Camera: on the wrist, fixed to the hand. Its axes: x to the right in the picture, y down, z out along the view.
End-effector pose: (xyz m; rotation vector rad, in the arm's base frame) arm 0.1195 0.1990 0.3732 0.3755 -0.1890 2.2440
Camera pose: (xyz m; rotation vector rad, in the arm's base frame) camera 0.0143 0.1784 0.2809 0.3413 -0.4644 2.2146
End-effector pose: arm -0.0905 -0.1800 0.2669 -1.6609 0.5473 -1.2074
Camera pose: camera -0.1588 -0.2807 0.1948 -1.8573 0.6692 -1.0959
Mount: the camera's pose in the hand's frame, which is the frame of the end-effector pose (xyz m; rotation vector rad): 0.0188 0.0948 -0.1033 -0.2088 -0.0708 0.0287
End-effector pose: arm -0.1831 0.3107 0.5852 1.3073 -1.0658 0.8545
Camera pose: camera -0.2536 0.4213 0.6382 1.1560 -1.1987 0.7019
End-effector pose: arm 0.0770 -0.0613 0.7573 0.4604 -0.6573 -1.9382
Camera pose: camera 0.1943 -0.1373 0.7353 0.2519 -0.4965 -1.9777
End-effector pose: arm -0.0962 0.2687 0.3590 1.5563 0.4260 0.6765
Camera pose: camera -0.1605 0.3494 0.4558 1.3860 0.2714 0.6643
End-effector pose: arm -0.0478 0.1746 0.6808 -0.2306 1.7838 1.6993
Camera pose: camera -0.1482 0.0966 0.7428 -0.2325 1.5660 1.8918
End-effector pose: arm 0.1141 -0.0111 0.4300 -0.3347 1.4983 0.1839
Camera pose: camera -0.0127 0.0425 0.3975 -0.4693 1.4173 0.3730
